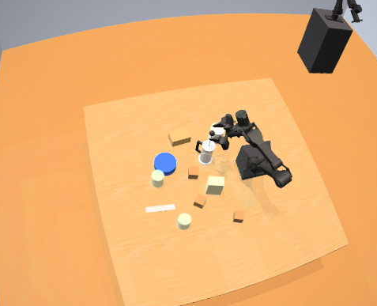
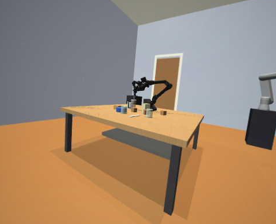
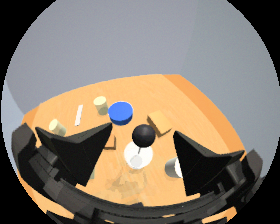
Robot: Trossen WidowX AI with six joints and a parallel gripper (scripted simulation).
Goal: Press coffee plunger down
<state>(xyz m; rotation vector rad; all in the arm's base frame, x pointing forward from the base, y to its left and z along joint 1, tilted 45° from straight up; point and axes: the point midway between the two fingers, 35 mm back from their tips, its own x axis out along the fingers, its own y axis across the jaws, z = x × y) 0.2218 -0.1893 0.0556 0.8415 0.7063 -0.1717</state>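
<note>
The coffee press is 1 cm to the right of my gripper tip and 13 cm below it. The rest, counted from my gripper tip: blue disc: 22 cm ahead, 2 cm to the left, 23 cm below; then tan block: 11 cm ahead, 14 cm to the right, 22 cm below; then white cylinder: 9 cm behind, 13 cm to the right, 20 cm below.
</note>
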